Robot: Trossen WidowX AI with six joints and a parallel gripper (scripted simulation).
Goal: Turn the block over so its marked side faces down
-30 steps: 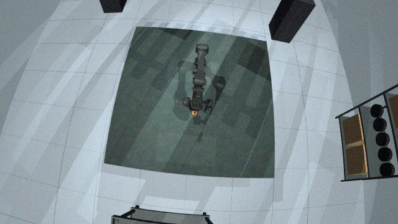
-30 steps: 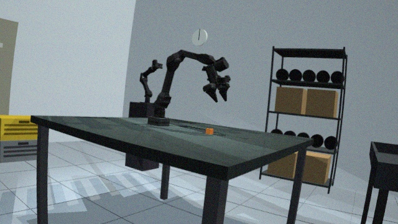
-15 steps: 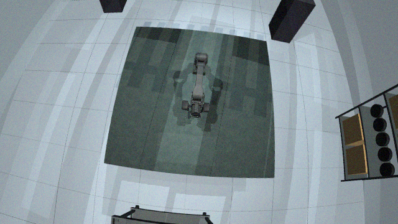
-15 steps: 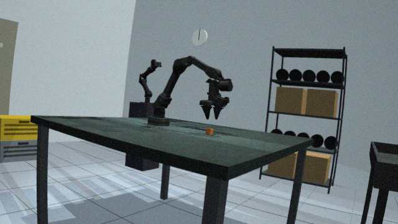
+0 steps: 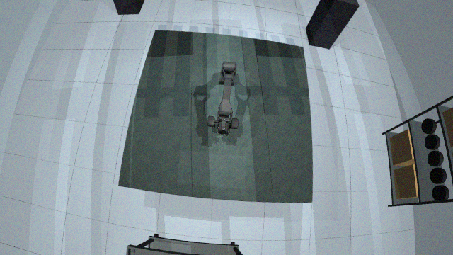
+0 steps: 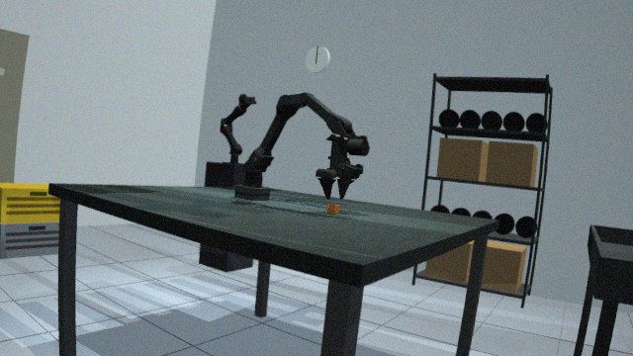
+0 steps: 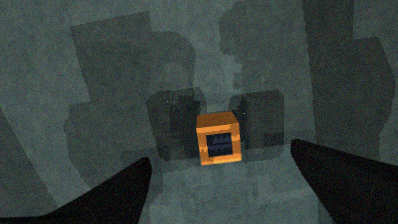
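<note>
Now: gripper tip 30 mm above the block.
</note>
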